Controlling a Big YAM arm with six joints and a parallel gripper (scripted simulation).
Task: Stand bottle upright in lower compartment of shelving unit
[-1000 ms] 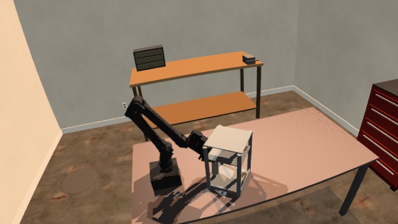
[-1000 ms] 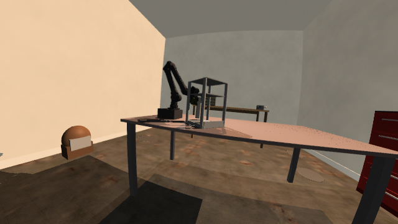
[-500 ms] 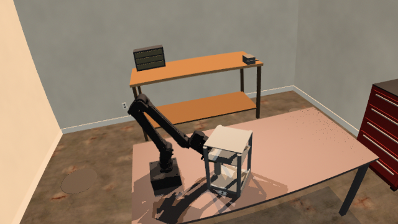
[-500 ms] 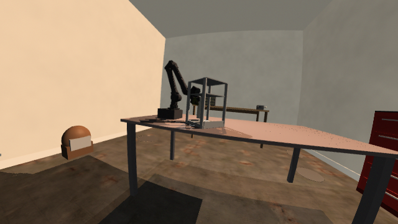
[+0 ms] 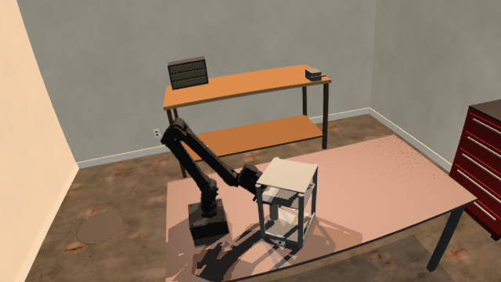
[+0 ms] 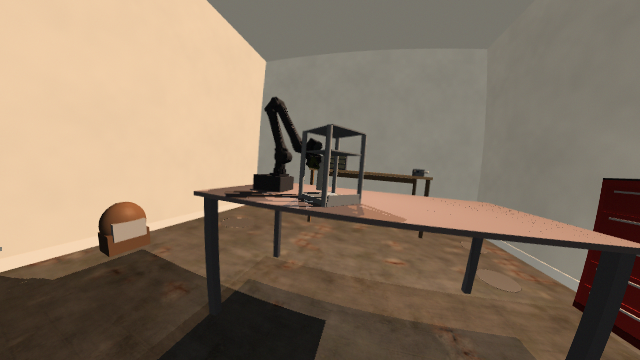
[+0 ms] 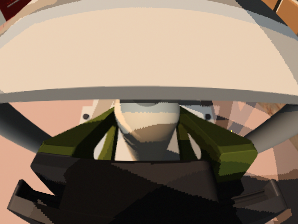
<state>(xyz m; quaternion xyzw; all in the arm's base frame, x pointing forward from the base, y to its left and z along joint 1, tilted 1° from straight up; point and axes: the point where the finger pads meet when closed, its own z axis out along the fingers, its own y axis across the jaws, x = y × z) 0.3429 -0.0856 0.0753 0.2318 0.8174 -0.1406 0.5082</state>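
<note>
Right now my hand is 7 cm short of the shelving unit, 4 cm to the left of it and 1 cm below it. The rest, counted from my hand: pale bottle: right at my hand.
</note>
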